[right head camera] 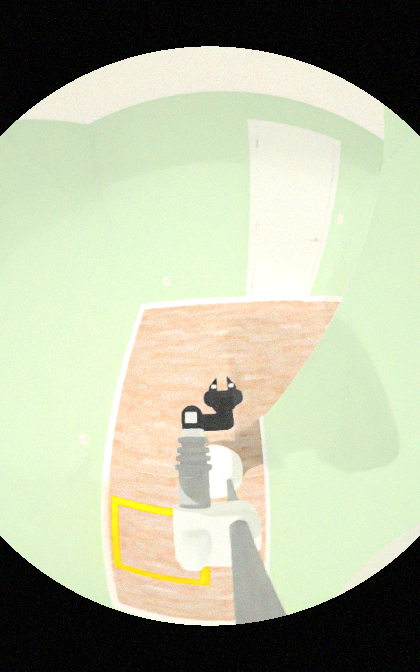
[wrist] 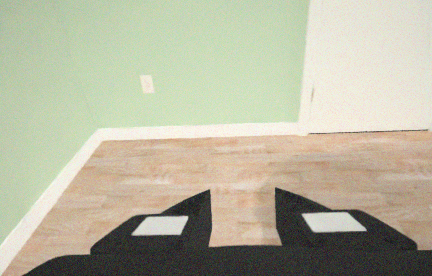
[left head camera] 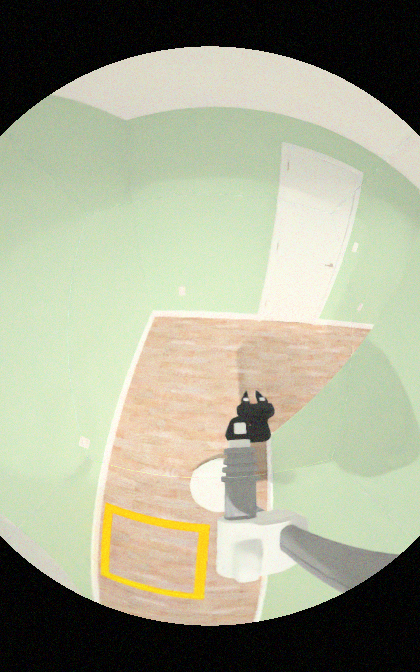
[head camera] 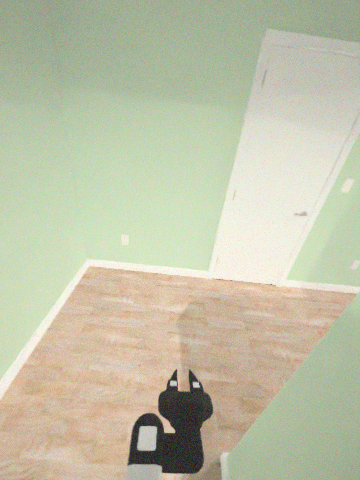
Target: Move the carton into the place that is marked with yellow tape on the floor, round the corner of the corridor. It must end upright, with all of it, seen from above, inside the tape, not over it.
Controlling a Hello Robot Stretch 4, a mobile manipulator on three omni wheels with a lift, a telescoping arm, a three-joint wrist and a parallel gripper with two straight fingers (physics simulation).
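Places are measured from the robot's base along level axes (x back, y right, z up), in centimetres.
Pixels of known places: gripper, between the fingertips: (wrist: 243,208) (head camera: 182,372).
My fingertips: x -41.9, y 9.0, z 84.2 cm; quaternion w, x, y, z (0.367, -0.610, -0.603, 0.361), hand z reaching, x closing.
Behind a point stands the place of what it marks.
The carton does not show in any view. The yellow tape rectangle (left head camera: 202,560) (right head camera: 116,532) lies on the floor at the lower left of both side head views, beside the arm and near the left wall; the arm's white wrist mount covers part of it in the right head view. My gripper (head camera: 183,372) @(x -41.9, y 9.0, z 84.2 cm) (left head camera: 251,394) (right head camera: 222,380) (wrist: 243,208) @(x -41.9, y 9.0, z 84.2 cm) is open, pointing forward above the floor, with a gap between its fingers. Floor shows through the gap, and nothing is held.
A white door (head camera: 285,165) @(x -184.8, y 93.8, z 129.6 cm) (left head camera: 310,230) (right head camera: 290,215) (wrist: 370,65) @(x -185.0, y 87.9, z 42.4 cm) stands in the far green wall. A wall corner (head camera: 225,465) @(x -36.1, y 40.0, z 6.0 cm) with white skirting juts in at the right, close to the arm. My round white base (left head camera: 206,485) (right head camera: 226,470) is below the arm. A long wall runs along the left.
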